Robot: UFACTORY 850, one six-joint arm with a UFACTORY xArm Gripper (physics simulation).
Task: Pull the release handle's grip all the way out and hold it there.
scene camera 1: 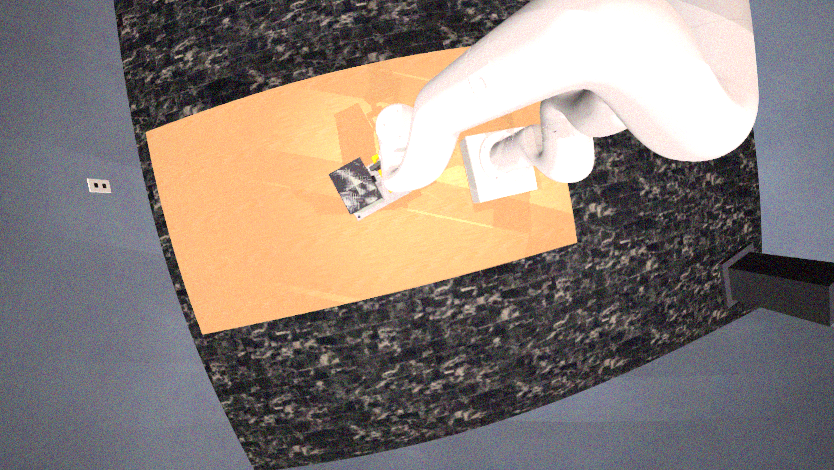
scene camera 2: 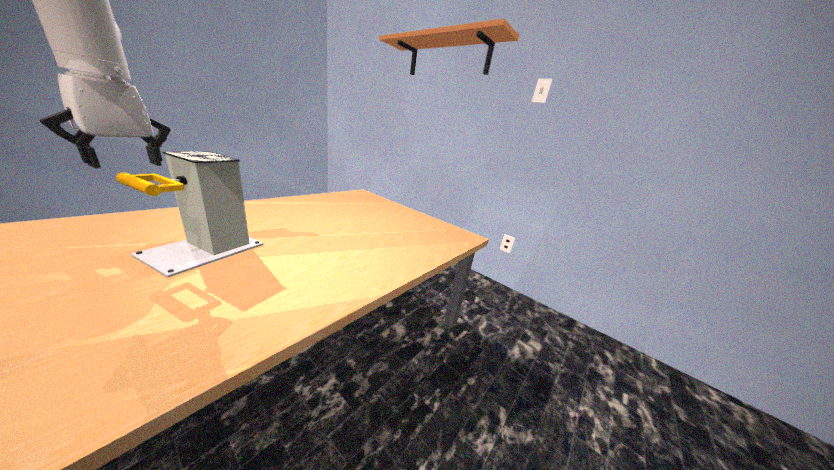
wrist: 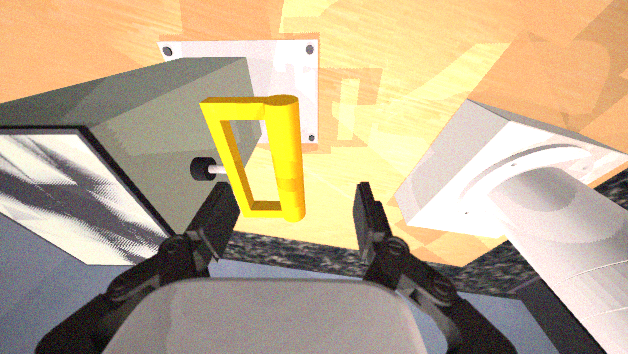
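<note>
The yellow release handle, a rectangular loop with a thick round grip bar (scene camera 1: 375, 158) (scene camera 2: 137, 183) (wrist: 286, 150), sticks out sideways from a grey-green post (scene camera 2: 224, 204) (wrist: 170, 125). A short pale rod (wrist: 217, 169) shows between the loop and a black collar (scene camera 2: 181, 180) (wrist: 202, 169) on the post. My gripper (scene camera 2: 122, 162) (wrist: 294, 196) is open and empty. In the scene camera 2 view its fingertips hang a little above the handle, one near the post. In the wrist view the grip bar appears between the finger lines, farther from the camera. The arm hides most of the handle in the scene camera 1 view.
The post's dark, shiny top plate (scene camera 1: 354, 185) (scene camera 2: 201, 156) (wrist: 65, 185) is beside one finger. Its white base plate (scene camera 2: 169, 259) (wrist: 287, 54) has dark bolts and lies on the wooden table (scene camera 1: 250, 233) (scene camera 2: 326, 233). The arm's white base block (scene camera 1: 507, 180) (wrist: 435, 210) stands on the handle's side.
</note>
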